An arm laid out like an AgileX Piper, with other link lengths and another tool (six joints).
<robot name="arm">
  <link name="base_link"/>
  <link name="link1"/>
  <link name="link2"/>
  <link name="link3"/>
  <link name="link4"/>
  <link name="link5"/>
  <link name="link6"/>
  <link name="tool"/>
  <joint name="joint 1" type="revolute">
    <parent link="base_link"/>
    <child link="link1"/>
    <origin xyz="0 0 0.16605"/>
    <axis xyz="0 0 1"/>
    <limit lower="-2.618" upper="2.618"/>
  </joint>
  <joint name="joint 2" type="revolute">
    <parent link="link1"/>
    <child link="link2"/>
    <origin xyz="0 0 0" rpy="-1.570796 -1.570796 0"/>
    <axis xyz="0 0 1"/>
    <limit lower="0" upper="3.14"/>
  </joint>
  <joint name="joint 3" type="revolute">
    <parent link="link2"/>
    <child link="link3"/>
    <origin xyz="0.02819 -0.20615 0"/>
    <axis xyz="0 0 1"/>
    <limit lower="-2.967" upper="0"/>
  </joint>
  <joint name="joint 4" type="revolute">
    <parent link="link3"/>
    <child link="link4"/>
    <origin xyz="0.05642 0.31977 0" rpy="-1.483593 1.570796 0"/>
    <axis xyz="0 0 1"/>
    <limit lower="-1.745" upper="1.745"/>
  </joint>
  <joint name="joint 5" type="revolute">
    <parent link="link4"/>
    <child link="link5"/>
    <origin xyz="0 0 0" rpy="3.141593 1.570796 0"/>
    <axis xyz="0 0 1"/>
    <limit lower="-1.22" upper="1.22"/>
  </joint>
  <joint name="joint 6" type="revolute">
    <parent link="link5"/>
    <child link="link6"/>
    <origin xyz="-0.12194 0 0" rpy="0 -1.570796 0"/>
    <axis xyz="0 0 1"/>
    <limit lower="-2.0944" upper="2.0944"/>
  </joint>
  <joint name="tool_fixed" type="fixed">
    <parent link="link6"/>
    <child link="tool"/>
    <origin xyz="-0.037 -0.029 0.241" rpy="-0.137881 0 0.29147"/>
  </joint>
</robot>
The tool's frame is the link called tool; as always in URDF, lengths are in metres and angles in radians.
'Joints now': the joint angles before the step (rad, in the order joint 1, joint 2, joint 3, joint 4, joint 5, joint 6). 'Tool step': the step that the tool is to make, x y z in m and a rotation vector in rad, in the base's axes. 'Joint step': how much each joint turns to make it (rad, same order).
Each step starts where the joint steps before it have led.
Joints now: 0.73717, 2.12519, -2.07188, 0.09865, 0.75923, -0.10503
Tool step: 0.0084, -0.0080, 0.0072, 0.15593, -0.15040, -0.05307
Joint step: 0.00000, -0.27168, 0.52777, 0.01854, -0.47502, 0.00140
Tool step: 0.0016, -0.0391, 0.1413, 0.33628, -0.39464, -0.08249
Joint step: -0.00013, -0.34770, 0.51608, 0.00958, -0.69164, 0.00021
